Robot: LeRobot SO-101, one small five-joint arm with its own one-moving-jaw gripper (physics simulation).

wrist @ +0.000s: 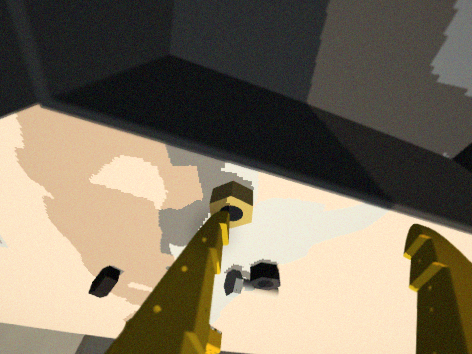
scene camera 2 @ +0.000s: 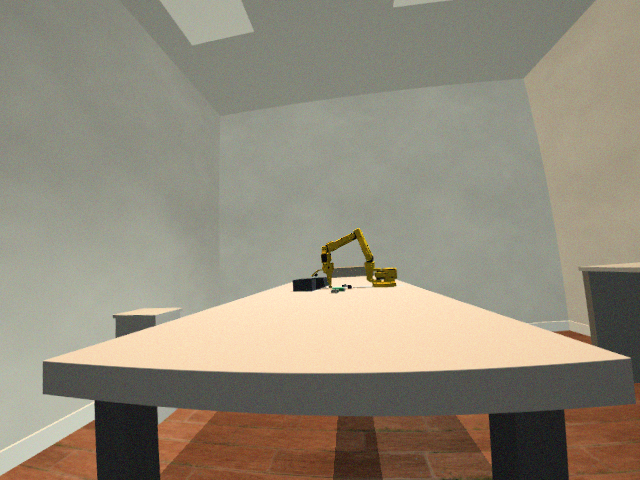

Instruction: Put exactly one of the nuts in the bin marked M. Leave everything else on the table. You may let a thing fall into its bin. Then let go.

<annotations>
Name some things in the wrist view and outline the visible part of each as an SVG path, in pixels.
A grey bolt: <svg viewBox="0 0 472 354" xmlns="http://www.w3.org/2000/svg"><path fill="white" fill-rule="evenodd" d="M226 274L224 290L228 297L234 298L241 293L277 299L279 296L279 288L272 290L256 289L252 286L250 279L243 278L238 270L232 269Z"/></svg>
A brass hex nut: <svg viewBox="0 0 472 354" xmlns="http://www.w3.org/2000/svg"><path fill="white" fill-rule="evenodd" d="M231 181L213 188L209 205L211 216L218 211L228 211L230 215L229 228L234 228L252 223L253 190L235 181Z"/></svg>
A dark bin row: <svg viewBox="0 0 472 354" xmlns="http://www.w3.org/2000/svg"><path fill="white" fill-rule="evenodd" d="M0 0L0 119L39 104L41 108L472 235L472 0Z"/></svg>
</annotations>
